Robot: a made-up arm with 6 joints. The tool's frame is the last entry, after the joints. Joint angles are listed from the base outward. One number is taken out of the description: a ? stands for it. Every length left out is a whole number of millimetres.
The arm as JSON. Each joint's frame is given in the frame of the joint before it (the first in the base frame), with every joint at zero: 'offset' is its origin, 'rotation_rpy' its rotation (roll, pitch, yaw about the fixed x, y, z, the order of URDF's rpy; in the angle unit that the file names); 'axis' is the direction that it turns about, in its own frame. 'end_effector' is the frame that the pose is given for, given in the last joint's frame.
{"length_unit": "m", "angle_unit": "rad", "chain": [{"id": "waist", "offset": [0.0, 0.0, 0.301], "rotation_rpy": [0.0, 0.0, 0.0], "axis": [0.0, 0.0, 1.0]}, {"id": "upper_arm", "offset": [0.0, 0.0, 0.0], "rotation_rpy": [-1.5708, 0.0, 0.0], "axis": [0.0, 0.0, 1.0]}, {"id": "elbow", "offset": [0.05, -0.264, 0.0], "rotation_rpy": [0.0, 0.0, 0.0], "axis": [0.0, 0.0, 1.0]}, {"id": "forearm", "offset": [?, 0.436, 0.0], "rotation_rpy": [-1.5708, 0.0, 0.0], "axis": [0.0, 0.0, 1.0]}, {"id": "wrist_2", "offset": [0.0, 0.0, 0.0], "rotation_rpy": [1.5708, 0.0, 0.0], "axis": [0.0, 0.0, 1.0]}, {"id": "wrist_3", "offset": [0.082, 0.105, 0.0], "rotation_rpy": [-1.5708, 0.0, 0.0], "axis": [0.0, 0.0, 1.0]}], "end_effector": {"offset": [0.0, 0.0, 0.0], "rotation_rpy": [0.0, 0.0, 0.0]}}
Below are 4 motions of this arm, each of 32 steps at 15 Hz.
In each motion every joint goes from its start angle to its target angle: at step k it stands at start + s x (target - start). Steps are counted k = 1, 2, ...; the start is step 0. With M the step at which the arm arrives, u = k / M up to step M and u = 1 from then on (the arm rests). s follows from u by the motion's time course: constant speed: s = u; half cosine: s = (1 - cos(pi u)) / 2; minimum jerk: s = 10 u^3 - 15 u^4 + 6 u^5.
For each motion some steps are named. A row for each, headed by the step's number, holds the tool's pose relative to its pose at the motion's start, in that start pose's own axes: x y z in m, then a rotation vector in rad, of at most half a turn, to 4 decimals.
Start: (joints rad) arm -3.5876 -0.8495 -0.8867 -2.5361 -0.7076 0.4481
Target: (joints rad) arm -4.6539 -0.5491 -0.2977 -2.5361 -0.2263 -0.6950
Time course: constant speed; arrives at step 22
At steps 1, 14, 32:
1: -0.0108 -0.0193 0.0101 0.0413 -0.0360 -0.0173
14: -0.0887 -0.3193 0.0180 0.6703 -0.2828 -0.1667
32: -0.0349 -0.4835 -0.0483 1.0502 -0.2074 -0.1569

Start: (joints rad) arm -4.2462 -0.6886 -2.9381 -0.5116 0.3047 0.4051
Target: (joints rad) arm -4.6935 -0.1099 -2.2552 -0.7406 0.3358 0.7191
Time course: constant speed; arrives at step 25
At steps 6, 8, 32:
6: -0.2013 -0.0645 0.0625 0.0103 -0.2802 -0.1305
8: -0.2730 -0.0749 0.0721 0.0052 -0.3728 -0.1760
32: -0.8273 0.0755 -0.0636 -0.2080 -1.1273 -0.5750

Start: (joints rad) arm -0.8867 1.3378 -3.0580 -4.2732 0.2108 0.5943
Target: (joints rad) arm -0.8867 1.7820 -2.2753 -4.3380 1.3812 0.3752
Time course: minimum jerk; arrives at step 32
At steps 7, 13, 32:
7: 0.0434 0.0353 0.0051 -0.0931 0.0046 -0.0002
13: 0.1889 0.1662 -0.0156 -0.4054 0.0028 0.0535
32: 0.4342 0.4824 -0.3152 -0.9843 -0.1061 0.5681

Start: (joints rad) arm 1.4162 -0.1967 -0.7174 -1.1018 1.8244 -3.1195
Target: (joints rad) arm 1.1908 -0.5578 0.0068 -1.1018 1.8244 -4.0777
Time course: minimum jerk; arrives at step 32
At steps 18, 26, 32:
18: 0.0331 0.1268 0.1188 -0.1067 0.1722 -0.7616
26: 0.0610 0.2060 0.1713 -0.2163 0.2323 -1.1775
32: 0.0656 0.2180 0.1781 -0.2351 0.2384 -1.2379

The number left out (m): 0.099
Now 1 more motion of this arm.
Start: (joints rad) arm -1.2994 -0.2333 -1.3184 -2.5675 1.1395 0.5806
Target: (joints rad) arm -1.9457 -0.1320 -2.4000 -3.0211 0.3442 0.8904
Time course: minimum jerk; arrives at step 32
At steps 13, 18, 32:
13: -0.1005 0.0778 0.1279 -0.1791 -0.0208 -0.0190
18: -0.2038 0.1662 0.1919 -0.3173 -0.0319 -0.1222
32: -0.3287 0.3040 0.2008 -0.4420 -0.0721 -0.3514

